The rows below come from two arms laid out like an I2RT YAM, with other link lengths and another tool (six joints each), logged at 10 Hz.
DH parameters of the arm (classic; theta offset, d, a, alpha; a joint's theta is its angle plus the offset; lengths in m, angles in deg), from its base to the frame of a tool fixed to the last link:
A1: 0 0.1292 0.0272 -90
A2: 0 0 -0.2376 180
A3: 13.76 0 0.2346 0
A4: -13.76 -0.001 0.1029 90
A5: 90 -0.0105 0 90
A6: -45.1 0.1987 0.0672 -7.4
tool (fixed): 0 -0.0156 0 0
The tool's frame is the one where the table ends.
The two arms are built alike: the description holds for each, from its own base.
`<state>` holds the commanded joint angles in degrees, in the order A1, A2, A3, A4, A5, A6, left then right.
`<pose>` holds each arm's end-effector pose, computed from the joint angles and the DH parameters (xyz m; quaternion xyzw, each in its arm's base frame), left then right.
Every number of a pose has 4 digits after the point. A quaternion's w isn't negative.
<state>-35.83 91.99 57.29 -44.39 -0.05 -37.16 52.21 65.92 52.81 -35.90 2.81 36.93</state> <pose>0.3084 -0.2300 0.0165 0.9210 -0.3746 0.0683 0.0823 0.2834 0.2445 0.1499 -0.9215 0.2573 -0.1415 0.2543</pose>
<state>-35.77 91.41 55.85 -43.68 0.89 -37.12 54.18 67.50 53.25 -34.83 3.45 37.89</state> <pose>0.3033 -0.2295 0.0131 0.9204 -0.3750 0.0650 0.0898 0.2792 0.2564 0.1475 -0.9233 0.2510 -0.1385 0.2557</pose>
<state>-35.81 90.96 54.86 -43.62 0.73 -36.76 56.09 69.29 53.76 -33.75 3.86 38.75</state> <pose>0.2992 -0.2268 0.0100 0.9197 -0.3780 0.0612 0.0871 0.2744 0.2689 0.1441 -0.9257 0.2437 -0.1339 0.2564</pose>
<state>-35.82 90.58 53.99 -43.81 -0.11 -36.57 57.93 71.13 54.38 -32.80 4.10 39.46</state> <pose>0.2961 -0.2216 0.0065 0.9203 -0.3789 0.0572 0.0785 0.2691 0.2815 0.1404 -0.9286 0.2352 -0.1285 0.2567</pose>
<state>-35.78 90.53 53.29 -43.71 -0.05 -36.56 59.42 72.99 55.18 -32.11 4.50 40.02</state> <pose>0.2930 -0.2193 0.0029 0.9208 -0.3785 0.0524 0.0779 0.2653 0.2919 0.1372 -0.9310 0.2289 -0.1254 0.2551</pose>
